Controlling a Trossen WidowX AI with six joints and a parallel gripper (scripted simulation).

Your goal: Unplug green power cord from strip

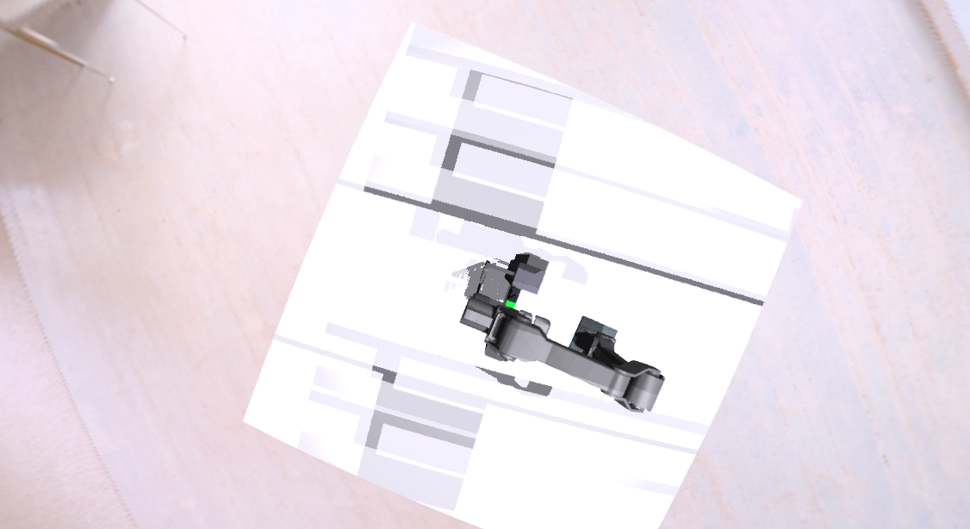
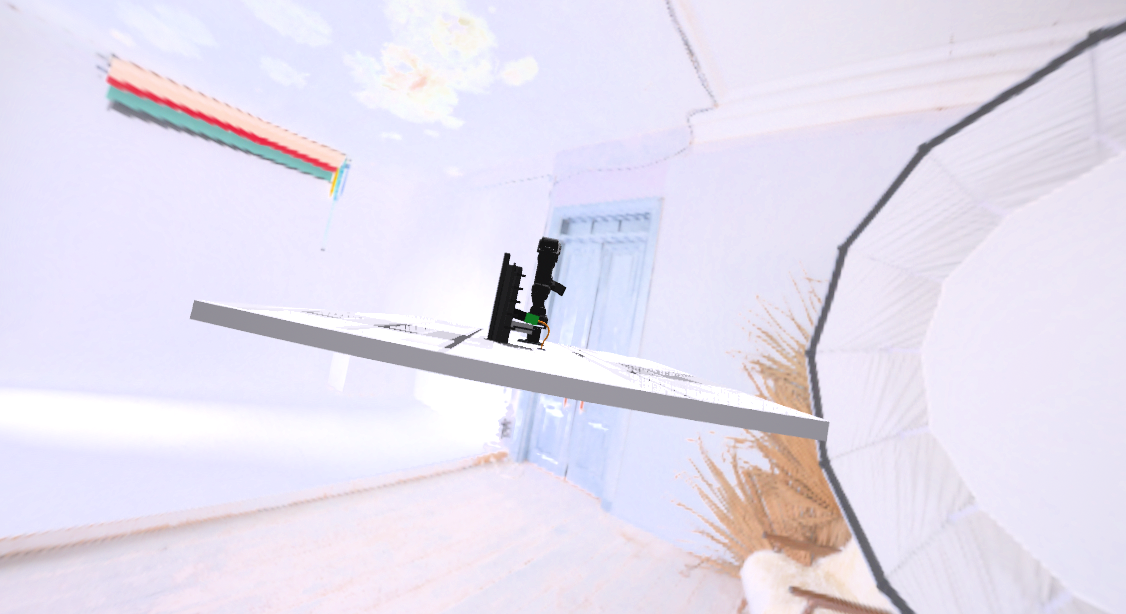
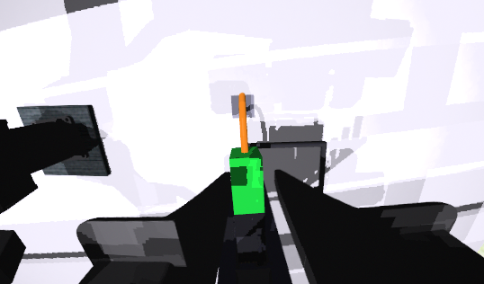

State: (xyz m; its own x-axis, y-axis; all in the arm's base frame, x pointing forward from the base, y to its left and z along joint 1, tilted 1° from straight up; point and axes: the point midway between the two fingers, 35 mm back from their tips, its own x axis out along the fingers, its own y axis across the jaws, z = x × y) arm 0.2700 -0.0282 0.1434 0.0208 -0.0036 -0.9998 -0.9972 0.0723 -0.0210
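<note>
Right now my gripper tip is 11 cm to the left of the black power strip, 2 cm below it and 1 cm past it. Round my gripper tip: green plug: 3 cm to the right, 1 cm below.
</note>
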